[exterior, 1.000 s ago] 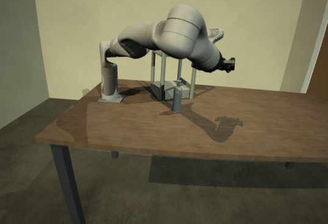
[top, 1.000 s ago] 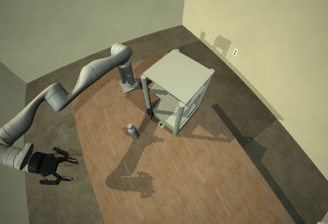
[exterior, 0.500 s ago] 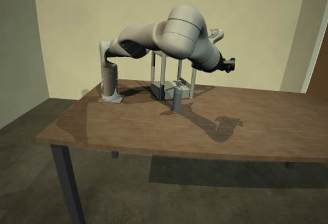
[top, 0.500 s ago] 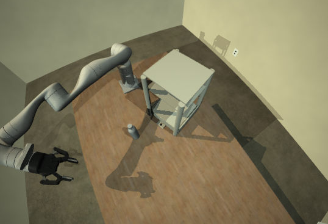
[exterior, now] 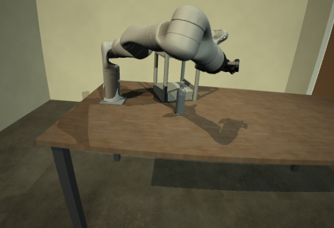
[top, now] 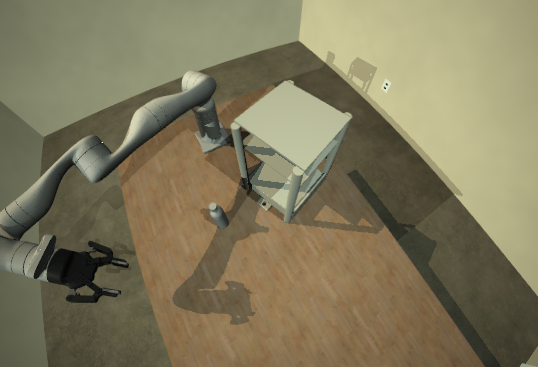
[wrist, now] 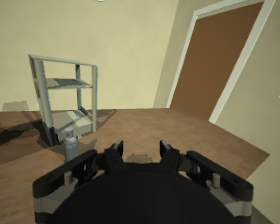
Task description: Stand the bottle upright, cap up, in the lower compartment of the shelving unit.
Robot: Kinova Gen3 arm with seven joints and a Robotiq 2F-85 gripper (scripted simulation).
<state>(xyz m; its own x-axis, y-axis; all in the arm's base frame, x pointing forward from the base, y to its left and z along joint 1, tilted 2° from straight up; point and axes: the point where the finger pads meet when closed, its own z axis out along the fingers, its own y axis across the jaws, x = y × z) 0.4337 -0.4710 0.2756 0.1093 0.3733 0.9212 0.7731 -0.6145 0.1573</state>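
The grey bottle is 280 mm to the left of my hand, 190 mm below it and 70 mm behind it. The rest, counted from my hand: shelving unit: 570 mm to the left, 110 mm below, 50 mm behind.
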